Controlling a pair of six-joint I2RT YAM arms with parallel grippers.
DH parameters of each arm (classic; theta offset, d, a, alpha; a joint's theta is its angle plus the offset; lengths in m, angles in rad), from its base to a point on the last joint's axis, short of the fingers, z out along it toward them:
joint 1: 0 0.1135 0.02 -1.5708
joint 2: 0 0 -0.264 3.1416
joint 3: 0.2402 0 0.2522 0
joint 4: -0.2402 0 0.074 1.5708
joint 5: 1.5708 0 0 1.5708
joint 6: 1.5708 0.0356 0 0
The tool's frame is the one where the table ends.
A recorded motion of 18 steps. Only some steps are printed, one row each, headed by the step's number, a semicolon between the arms.
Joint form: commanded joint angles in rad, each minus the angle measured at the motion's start. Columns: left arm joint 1, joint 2, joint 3, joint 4, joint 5, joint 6; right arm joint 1, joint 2, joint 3, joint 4, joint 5, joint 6.
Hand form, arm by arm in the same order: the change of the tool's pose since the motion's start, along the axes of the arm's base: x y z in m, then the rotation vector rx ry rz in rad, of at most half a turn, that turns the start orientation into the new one. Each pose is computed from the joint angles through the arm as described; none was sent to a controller.
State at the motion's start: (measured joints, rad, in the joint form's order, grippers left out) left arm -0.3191 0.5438 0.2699 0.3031 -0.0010 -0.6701; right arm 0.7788 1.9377 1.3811 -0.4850 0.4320 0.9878
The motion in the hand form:
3: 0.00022 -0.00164 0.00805 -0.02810 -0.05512 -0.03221; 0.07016 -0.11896 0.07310 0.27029 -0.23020 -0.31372
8: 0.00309 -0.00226 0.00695 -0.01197 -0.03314 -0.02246; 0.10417 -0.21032 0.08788 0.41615 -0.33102 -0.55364
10: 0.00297 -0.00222 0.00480 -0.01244 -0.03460 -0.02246; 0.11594 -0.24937 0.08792 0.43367 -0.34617 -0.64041
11: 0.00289 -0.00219 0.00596 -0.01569 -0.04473 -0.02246; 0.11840 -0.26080 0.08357 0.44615 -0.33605 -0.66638
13: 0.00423 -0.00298 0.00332 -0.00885 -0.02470 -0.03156; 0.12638 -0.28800 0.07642 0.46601 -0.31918 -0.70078
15: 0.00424 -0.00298 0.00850 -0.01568 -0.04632 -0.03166; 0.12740 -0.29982 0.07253 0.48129 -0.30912 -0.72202
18: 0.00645 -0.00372 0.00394 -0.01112 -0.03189 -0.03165; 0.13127 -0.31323 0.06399 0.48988 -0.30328 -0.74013
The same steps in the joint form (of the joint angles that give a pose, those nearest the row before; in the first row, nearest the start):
3: -0.0030 0.0084 0.0062 0.0635 0.0286 -0.0110; -0.3487 -0.1674 -0.0067 0.1673 -0.0898 0.0367
8: -0.0031 0.0284 0.0154 0.0482 0.0193 -0.0018; -0.5959 -0.1722 0.0116 0.2533 -0.1740 0.1304
10: -0.0031 0.0284 0.0062 0.0589 0.0193 -0.0018; -0.6956 -0.1463 0.0422 0.2534 -0.2033 0.1458
11: -0.0030 0.0284 0.0062 0.0696 0.0193 -0.0018; -0.7248 -0.1354 0.0424 0.2534 -0.2217 0.1579
13: -0.0030 0.0391 0.0062 0.0591 0.0285 -0.0018; -0.7937 -0.1002 0.0638 0.2534 -0.2739 0.1580
15: -0.0030 0.0391 0.0170 0.0711 0.0286 -0.0018; -0.8231 -0.0908 0.0639 0.2534 -0.2969 0.1673
18: -0.0030 0.0574 0.0078 0.0834 0.0286 -0.0018; -0.8554 -0.0662 0.0639 0.2717 -0.3185 0.1673

